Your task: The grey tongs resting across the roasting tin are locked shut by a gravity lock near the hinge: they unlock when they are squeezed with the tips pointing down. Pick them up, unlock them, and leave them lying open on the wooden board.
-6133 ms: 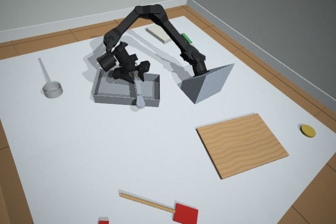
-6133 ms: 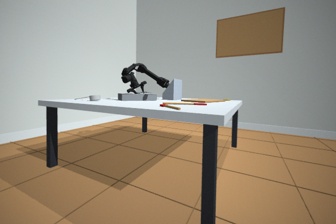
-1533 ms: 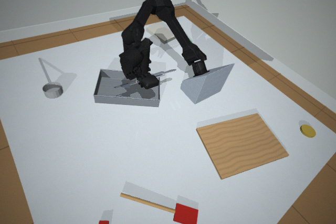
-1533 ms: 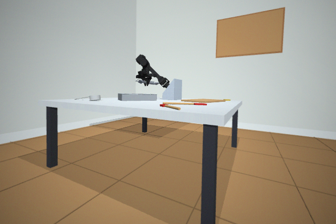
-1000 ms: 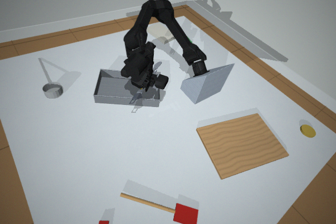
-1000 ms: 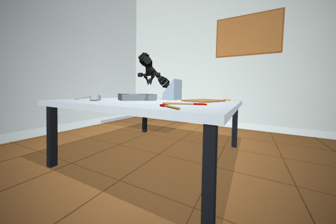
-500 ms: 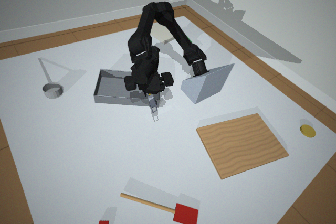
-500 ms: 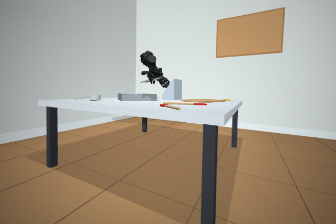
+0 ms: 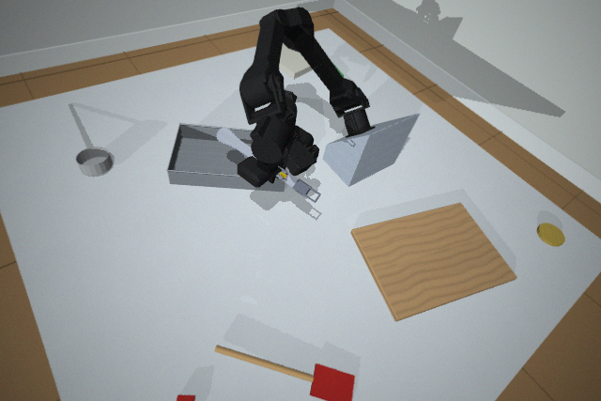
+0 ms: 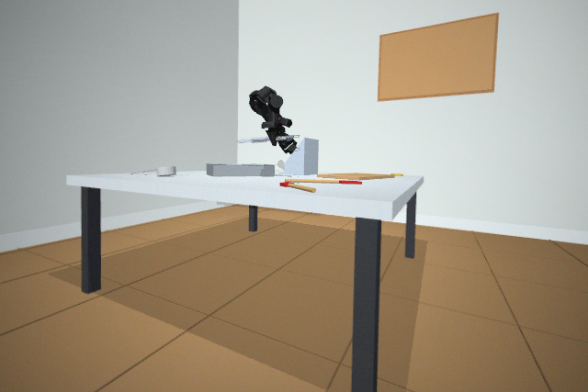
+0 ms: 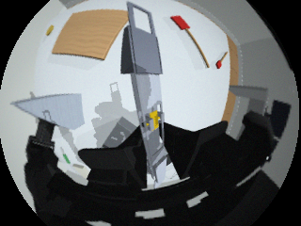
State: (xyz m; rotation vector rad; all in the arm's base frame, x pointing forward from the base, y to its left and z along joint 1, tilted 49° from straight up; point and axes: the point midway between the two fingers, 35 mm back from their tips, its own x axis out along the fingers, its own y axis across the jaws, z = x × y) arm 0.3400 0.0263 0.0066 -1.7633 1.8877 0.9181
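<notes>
Now: the wooden board 26 cm behind my gripper tip, 34 cm to the left of it and 14 cm below it. From my gripper tip the other things lie so: beige block: 51 cm behind, 51 cm to the right, 14 cm below; then grey roasting tin: 2 cm behind, 20 cm to the right, 12 cm below; then red-bladed spatula: 19 cm ahead, 33 cm to the left, 14 cm below.
</notes>
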